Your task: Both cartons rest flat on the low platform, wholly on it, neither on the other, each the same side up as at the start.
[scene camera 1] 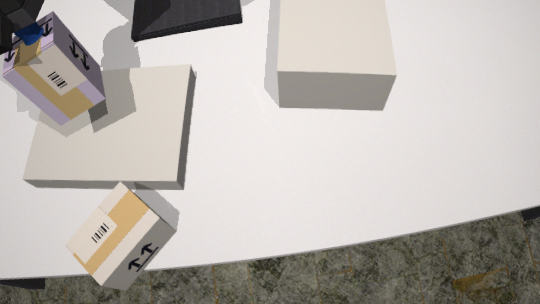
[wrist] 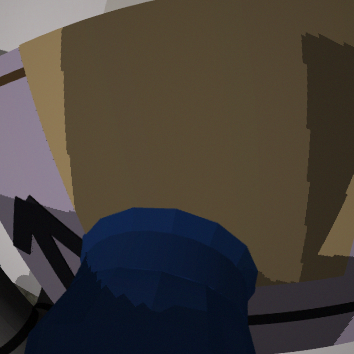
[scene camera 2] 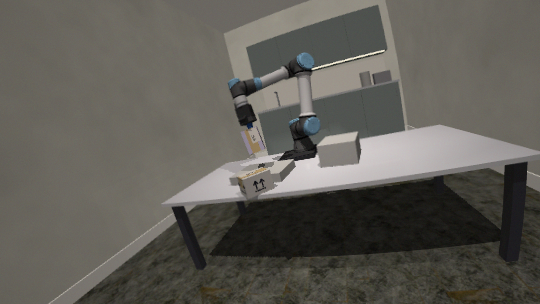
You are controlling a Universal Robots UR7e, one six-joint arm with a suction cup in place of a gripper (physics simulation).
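Where they show: end effector, tool point: (scene camera 1: 39,41) (wrist: 172,236) (scene camera 2: 251,130); arm's base, origin of the base link: (scene camera 2: 304,149).
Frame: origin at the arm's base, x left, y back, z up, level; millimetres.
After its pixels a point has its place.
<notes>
My suction gripper (scene camera 1: 30,34) (scene camera 2: 249,126) (wrist: 170,245), a blue cup, is on the lilac carton (scene camera 1: 61,74) {x -164, y -440, z 210 mm} (scene camera 2: 253,141) {x -177, y -448, z 186 mm} (wrist: 185,125), against its taped face near one end. The carton hangs tilted in the air, over the back left part of the low platform (scene camera 1: 150,150) {x -88, y -482, z 15 mm} (scene camera 2: 285,171) {x -31, y -468, z -5 mm} in scene camera 1's view. Black arrows show on its sides. The white carton (scene camera 1: 122,237) {x -116, y -646, z 62 mm} (scene camera 2: 256,185) {x -113, y -680, z 14 mm} stands on the table in front of the platform, turned at an angle, with tape and label on top and side arrows pointing up. Whether it touches the platform is unclear.
A tall beige block (scene camera 1: 335,45) {x 253, y -359, z 88 mm} (scene camera 2: 340,151) {x 266, y -420, z 43 mm} stands to the right of the platform. The robot's black base plate (scene camera 1: 187,17) {x -27, y -156, z -4 mm} lies behind, between them. The table's front edge runs close by the white carton. The arm reaches in from the back.
</notes>
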